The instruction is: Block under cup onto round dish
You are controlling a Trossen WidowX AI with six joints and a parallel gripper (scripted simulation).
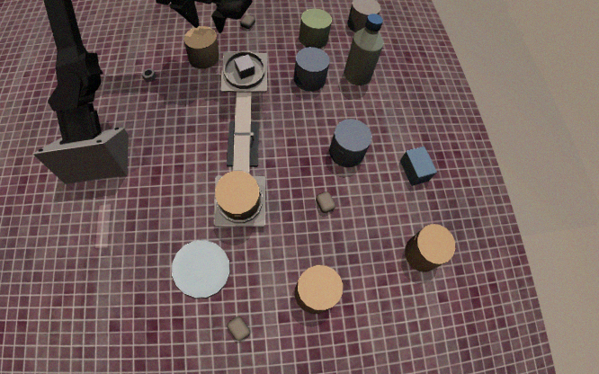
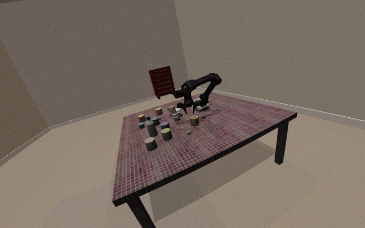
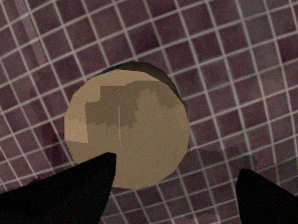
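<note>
Right now the grey block is 60 mm ahead of my gripper tip, 110 mm to the right of it and 10 mm below it. From my gripper tip the other things lie so: green cylinder (230 mm ahead, 50 mm to the left, 60 mm below); then nut (150 mm behind, 20 mm to the right, 90 mm below); then bottle (310 mm ahead, 100 mm to the right, 20 mm above).
</note>
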